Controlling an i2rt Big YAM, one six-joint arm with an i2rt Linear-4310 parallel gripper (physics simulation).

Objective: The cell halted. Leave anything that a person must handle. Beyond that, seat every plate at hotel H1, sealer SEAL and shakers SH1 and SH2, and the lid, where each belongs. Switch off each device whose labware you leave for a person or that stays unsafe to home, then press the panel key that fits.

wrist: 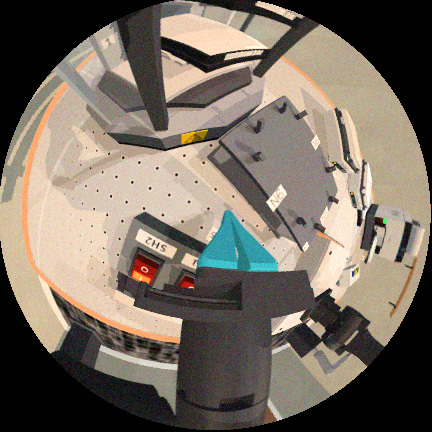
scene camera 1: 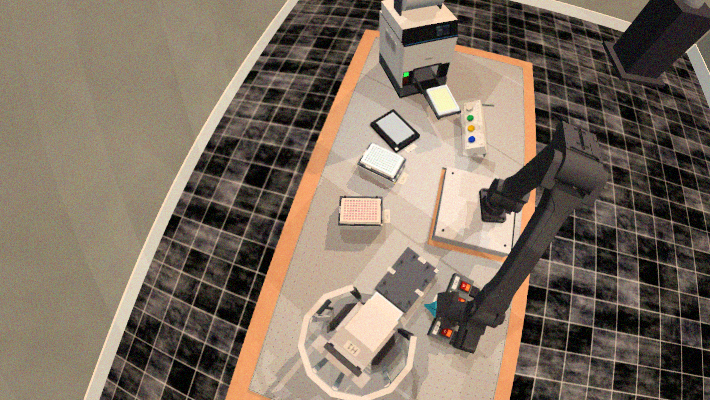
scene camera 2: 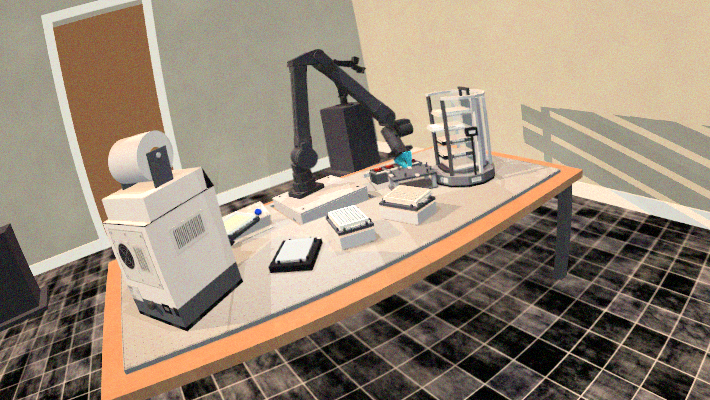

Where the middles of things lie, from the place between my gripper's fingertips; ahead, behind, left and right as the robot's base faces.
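There's a pink-welled well plate point(scene camera 1: 353, 210) that's 28 cm to the right of my hand, 22 cm ahead of it and 4 cm above it. The lid park LP1 point(scene camera 2: 307, 265) is 64 cm to the right of my hand, 12 cm ahead of it and 1 cm below it. As for the plate hotel H1 point(scene camera 1: 331, 355), my hand is 14 cm below it, 19 cm short of it and 10 cm to the right of it.
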